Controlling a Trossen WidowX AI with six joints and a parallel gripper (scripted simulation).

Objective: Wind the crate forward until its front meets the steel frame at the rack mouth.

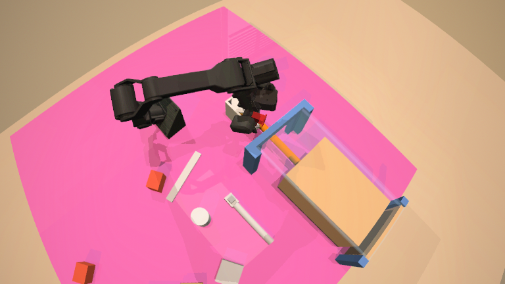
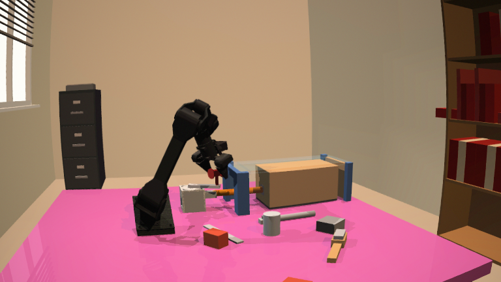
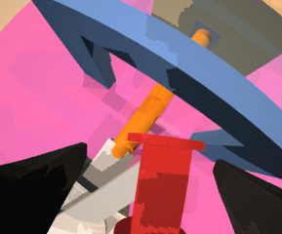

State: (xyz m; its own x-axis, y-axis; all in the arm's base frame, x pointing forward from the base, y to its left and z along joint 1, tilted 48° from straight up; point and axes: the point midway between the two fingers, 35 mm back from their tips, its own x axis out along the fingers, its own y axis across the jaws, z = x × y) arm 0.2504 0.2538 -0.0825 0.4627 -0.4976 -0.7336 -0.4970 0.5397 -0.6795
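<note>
My gripper tip is 10 mm to the left of the red knob and 10 mm past it. Also, from my gripper tip: blue steel frame 50 mm ahead, 30 mm to the left, 20 mm below; then winch 120 mm behind, 100 mm below, 10 mm to the left; then winch handle 50 mm behind, 30 mm below.
</note>
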